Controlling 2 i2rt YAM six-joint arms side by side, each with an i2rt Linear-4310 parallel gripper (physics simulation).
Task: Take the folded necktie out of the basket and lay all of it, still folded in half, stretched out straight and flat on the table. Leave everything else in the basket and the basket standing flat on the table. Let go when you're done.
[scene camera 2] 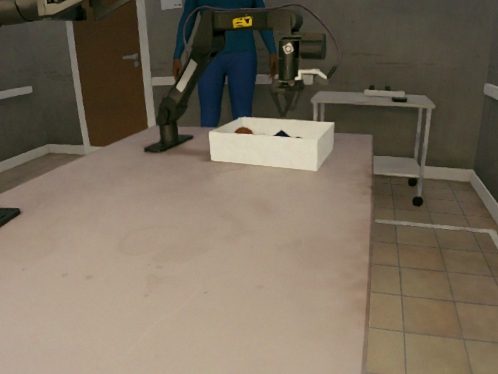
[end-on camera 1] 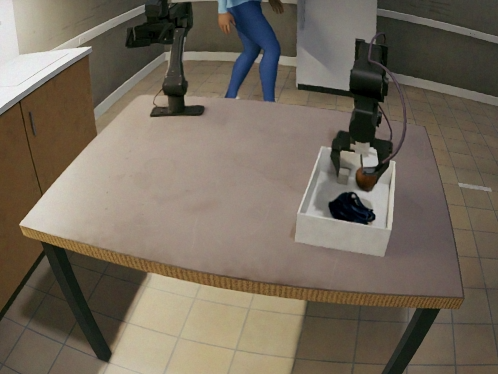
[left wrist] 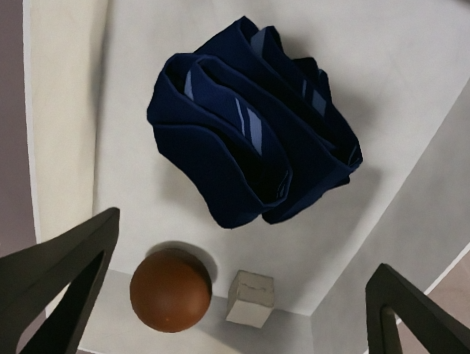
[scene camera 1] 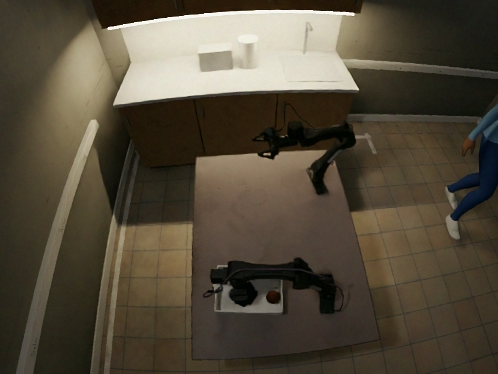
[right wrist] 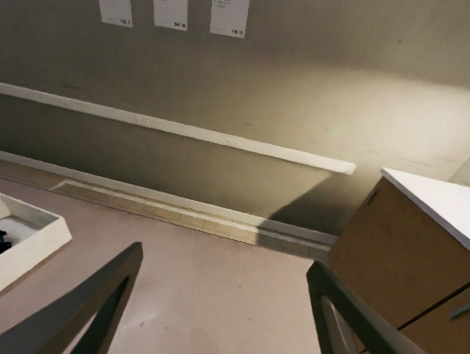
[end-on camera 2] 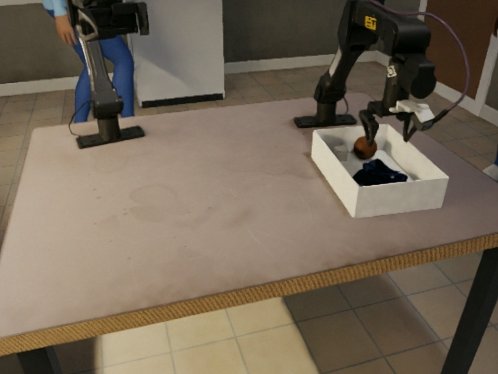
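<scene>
The folded dark blue necktie lies bunched in several loops inside the white basket, which stands flat on the table. In scene camera 1 the left arm hides the necktie. My left gripper is open and empty. It points down over the basket, and in the left wrist view the necktie shows beyond its fingertips. My right gripper is open and empty, raised near the table's far edge in scene camera 1, away from the basket.
A brown ball and a small pale block are in the basket, side by side near one end wall. The table extends to the left of the basket in end-on camera 1.
</scene>
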